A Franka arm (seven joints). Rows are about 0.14 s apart.
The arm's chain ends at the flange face. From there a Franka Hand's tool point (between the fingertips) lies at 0.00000 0.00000 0.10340 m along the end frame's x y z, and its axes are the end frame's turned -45 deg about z.
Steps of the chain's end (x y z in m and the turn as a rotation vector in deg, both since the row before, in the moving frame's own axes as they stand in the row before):
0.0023 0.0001 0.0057 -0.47 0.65 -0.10
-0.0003 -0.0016 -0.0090 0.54 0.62 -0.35
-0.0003 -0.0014 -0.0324 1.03 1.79 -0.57
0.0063 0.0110 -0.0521 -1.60 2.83 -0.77
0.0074 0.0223 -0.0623 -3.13 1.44 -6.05
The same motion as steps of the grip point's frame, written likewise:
0.0018 0.0031 0.0057 -0.79 0.13 -0.10
0.0024 -0.0012 -0.0090 -0.06 0.82 -0.35
0.0044 -0.0003 -0.0325 -0.54 1.99 -0.57
-0.0017 0.0179 -0.0523 -3.13 0.87 -0.77
-0.0124 0.0269 -0.0625 -3.23 -1.20 -6.05

